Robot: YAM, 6 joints.
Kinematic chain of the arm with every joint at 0, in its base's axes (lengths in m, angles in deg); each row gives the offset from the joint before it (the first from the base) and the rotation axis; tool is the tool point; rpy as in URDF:
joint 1: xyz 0 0 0.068 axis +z
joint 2: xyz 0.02 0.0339 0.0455 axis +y
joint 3: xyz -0.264 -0.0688 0 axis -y
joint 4: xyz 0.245 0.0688 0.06 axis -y
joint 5: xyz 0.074 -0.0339 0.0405 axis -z
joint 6: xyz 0.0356 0 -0.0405 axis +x
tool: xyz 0 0 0 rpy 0 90 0
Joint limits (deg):
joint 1: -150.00..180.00
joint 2: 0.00..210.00
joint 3: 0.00..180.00
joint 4: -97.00..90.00
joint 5: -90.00..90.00
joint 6: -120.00..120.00
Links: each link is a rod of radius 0.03 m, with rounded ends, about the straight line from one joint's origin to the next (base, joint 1, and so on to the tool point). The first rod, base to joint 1, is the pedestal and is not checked.
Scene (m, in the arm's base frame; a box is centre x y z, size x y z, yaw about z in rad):
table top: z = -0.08
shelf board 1: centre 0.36 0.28 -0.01 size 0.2 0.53 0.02 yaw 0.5
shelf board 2: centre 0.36 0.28 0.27 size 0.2 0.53 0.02 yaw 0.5
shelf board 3: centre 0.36 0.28 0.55 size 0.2 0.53 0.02 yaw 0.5
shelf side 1: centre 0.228 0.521 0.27 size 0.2 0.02 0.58 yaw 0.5
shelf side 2: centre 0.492 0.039 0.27 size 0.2 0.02 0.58 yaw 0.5
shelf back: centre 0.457 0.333 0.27 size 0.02 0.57 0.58 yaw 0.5
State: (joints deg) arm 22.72 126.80 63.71 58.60 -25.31 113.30
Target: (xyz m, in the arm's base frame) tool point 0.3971 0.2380 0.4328
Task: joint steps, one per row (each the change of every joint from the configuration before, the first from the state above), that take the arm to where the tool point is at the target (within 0.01 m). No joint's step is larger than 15 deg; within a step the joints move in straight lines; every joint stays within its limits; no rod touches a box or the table.
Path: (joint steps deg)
1: -1.70 -9.39 -13.61 2.39 -1.24 0.00
2: -1.70 -9.39 -13.60 2.39 -1.23 0.00
3: -1.70 -9.38 -13.61 2.38 -1.24 0.00
4: -1.70 -9.39 -13.61 2.39 -1.23 0.00
5: 4.38 -7.27 14.28 -0.48 0.75 0.00
6: 4.39 -7.26 14.28 -0.48 0.76 0.00
7: 4.39 -7.27 14.28 -0.49 0.75 0.00
8: 0.04 12.04 12.81 -2.52 1.40 0.00
9: 0.05 12.04 12.80 -2.53 1.39 0.00
10: 0.04 12.04 12.80 -2.52 1.40 0.00
11: 0.05 12.04 12.81 -2.53 1.40 0.00

